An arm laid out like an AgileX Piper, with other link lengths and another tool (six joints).
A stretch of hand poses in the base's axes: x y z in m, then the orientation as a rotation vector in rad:
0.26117 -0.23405 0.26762 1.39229 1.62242 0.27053
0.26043 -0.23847 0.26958 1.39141 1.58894 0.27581
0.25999 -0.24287 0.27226 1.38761 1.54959 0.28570
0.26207 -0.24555 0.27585 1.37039 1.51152 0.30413
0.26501 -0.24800 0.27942 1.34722 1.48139 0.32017
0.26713 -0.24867 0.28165 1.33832 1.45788 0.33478
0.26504 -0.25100 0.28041 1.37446 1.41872 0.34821
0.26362 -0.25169 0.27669 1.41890 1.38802 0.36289
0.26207 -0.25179 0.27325 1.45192 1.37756 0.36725
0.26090 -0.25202 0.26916 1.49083 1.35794 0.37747
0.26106 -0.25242 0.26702 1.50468 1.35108 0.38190
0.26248 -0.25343 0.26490 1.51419 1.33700 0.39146
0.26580 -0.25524 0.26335 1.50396 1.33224 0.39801
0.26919 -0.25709 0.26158 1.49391 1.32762 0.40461
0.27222 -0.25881 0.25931 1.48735 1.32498 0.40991
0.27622 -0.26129 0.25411 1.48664 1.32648 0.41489
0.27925 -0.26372 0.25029 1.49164 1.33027 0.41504
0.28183 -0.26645 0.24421 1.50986 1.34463 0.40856
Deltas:
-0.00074 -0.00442 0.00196 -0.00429 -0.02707 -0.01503
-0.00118 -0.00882 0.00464 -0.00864 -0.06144 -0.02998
0.00090 -0.01150 0.00823 -0.01597 -0.10369 -0.03421
0.00384 -0.01395 0.01180 -0.02680 -0.14158 -0.03214
0.00596 -0.01462 0.01403 -0.02784 -0.16834 -0.03424
0.00387 -0.01695 0.01279 -0.00280 -0.18772 -0.06795
0.00245 -0.01764 0.00907 0.03039 -0.19730 -0.10057
0.00090 -0.01774 0.00563 0.05317 -0.19247 -0.12065
-0.00027 -0.01797 0.00154 0.08222 -0.19365 -0.14596
-0.00011 -0.01837 -0.00060 0.09313 -0.19417 -0.15453
0.00131 -0.01938 -0.00272 0.10337 -0.20368 -0.16281
0.00463 -0.02119 -0.00427 0.10002 -0.21414 -0.15778
0.00802 -0.02304 -0.00604 0.09688 -0.22444 -0.15273
0.01105 -0.02476 -0.00831 0.09551 -0.23126 -0.14879
0.01505 -0.02724 -0.01351 0.09839 -0.23241 -0.14556
0.01808 -0.02967 -0.01733 0.10230 -0.22754 -0.14585
0.02066 -0.03240 -0.02341 0.11226 -0.20672 -0.14949

